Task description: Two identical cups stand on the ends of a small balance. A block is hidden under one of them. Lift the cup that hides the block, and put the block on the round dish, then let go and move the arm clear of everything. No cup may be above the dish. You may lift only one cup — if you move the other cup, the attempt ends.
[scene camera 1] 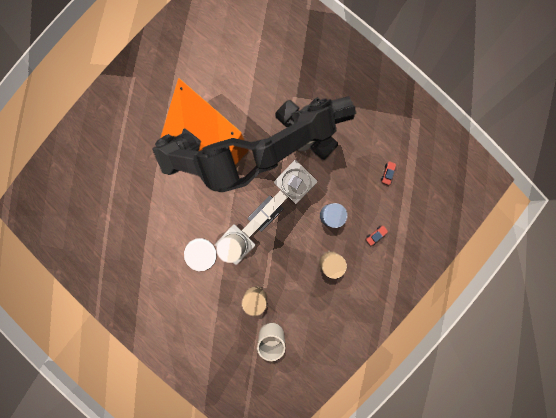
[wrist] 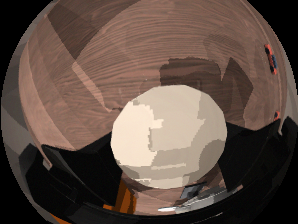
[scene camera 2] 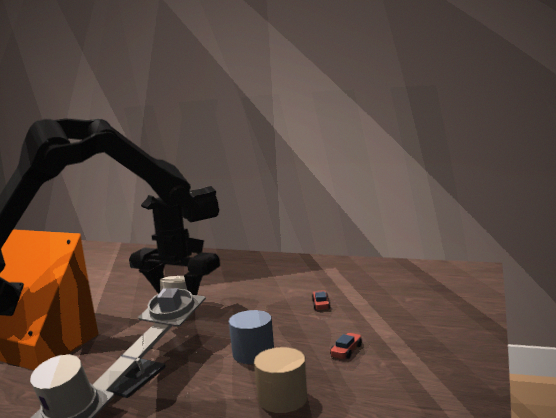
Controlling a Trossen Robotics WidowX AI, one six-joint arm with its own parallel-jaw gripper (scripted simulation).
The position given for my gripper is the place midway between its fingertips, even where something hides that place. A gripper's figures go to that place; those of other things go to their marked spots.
Scene:
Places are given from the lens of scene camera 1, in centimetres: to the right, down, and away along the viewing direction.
my gripper [scene camera 1: 303, 137]: 8, -22, 87
balance [scene camera 1: 295, 168]: 5, -11, 81

